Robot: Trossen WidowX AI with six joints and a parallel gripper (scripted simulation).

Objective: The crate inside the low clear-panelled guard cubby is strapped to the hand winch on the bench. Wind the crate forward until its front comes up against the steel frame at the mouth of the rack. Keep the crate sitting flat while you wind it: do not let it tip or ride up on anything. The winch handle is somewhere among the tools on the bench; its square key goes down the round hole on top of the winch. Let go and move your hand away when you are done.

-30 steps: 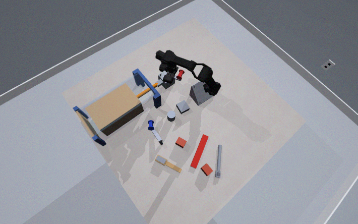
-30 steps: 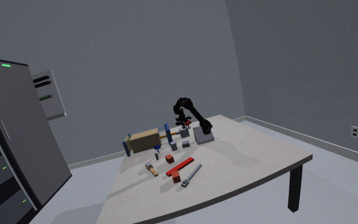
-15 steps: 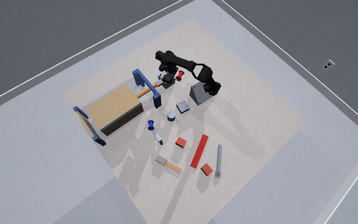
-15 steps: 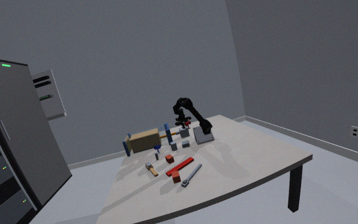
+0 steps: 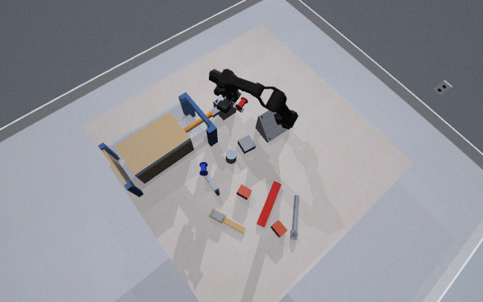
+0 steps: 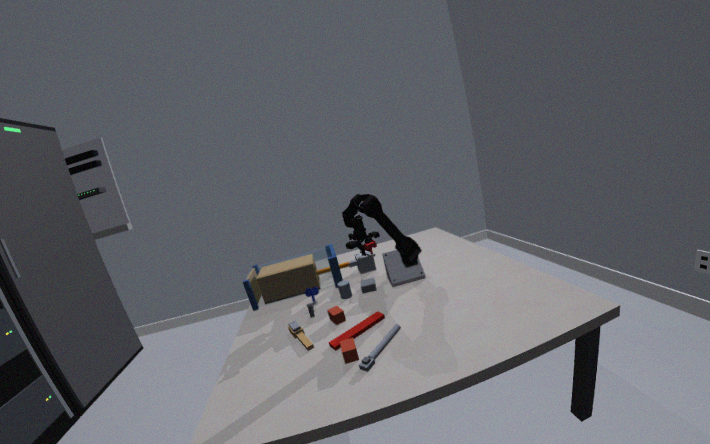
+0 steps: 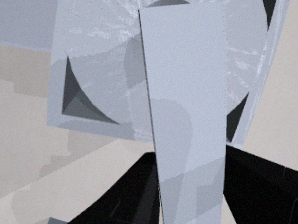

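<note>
My gripper tip is 50 mm to the right of the red knob, 50 mm below it and 20 mm past it. The rest, counted from my gripper tip: blue frame: 180 mm ahead, 30 mm to the right, 10 mm above; then grey winch: 70 mm below, 50 mm to the right; then red-knobbed handle: 20 mm above, 10 mm to the left, 10 mm behind.
</note>
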